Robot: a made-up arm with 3 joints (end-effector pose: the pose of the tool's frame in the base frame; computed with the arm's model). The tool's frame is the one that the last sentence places.
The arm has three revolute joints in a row. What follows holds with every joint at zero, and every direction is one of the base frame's.
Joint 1 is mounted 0.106 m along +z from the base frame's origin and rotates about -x.
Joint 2 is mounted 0.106 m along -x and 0.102 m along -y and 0.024 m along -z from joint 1 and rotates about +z.
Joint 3 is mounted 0.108 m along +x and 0.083 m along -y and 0.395 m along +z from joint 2 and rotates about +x.
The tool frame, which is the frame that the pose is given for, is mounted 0.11 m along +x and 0.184 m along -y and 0.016 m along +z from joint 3; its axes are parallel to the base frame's.
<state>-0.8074 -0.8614 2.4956</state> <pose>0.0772 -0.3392 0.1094 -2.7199 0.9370 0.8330</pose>
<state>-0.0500 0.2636 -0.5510</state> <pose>0.1648 -0.2923 0.5729 -0.4981 -0.0788 0.2544</pose>
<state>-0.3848 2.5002 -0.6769</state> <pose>-0.1512 -0.0001 0.6440 -0.1211 -1.2679 2.1597</pose>
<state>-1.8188 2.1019 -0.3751</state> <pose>-0.0023 -0.4914 0.2000 0.8410 -1.9787 1.0147</pose>
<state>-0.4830 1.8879 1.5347</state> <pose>-0.0736 0.0351 0.3363 1.3095 1.0724 1.8478</pose>
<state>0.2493 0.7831 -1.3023</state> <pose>0.1306 0.1066 0.6491 -1.4648 -0.4340 0.7466</pose>
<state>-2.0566 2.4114 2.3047</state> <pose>-0.2873 -0.2082 0.0213 -0.8162 -0.3223 -2.5848</pose>
